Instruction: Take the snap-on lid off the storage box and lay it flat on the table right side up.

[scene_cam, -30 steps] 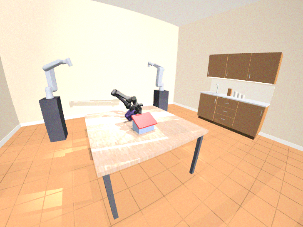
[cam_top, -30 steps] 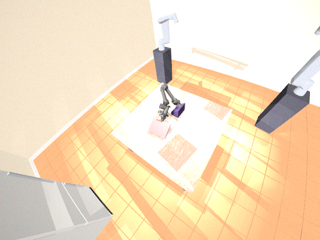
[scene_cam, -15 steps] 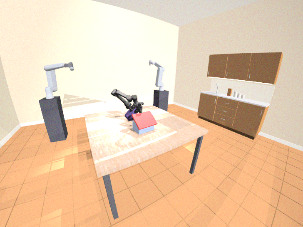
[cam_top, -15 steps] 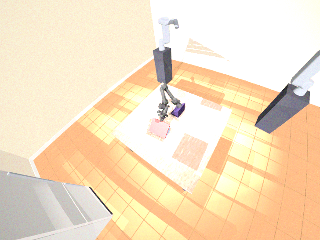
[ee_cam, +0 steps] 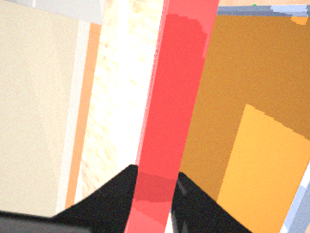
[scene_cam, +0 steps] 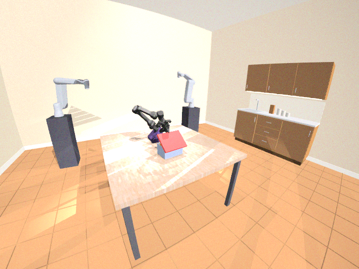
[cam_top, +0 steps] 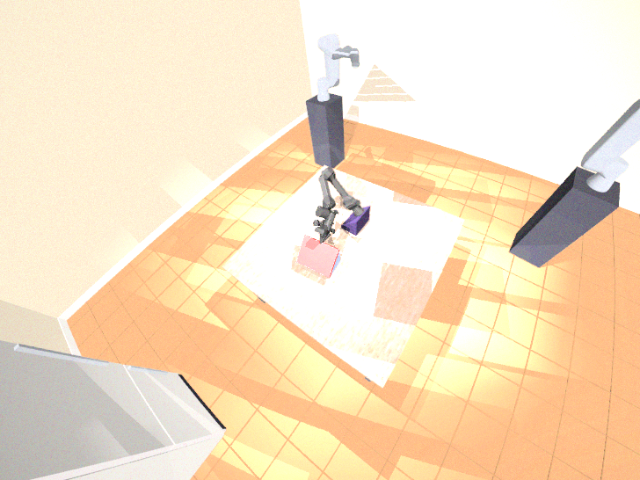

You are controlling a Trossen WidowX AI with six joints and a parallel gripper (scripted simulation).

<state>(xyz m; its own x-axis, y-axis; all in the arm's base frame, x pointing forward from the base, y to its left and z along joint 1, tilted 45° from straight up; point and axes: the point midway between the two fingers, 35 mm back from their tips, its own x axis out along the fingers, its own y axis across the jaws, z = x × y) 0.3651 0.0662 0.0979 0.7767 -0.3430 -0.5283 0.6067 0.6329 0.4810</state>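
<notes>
Right now the red lid is 6 cm ahead of my gripper tip, 5 cm below it and 1 cm to the left of it. Also, from my gripper tip: pale blue storage box: 15 cm below, 3 cm ahead.
</notes>
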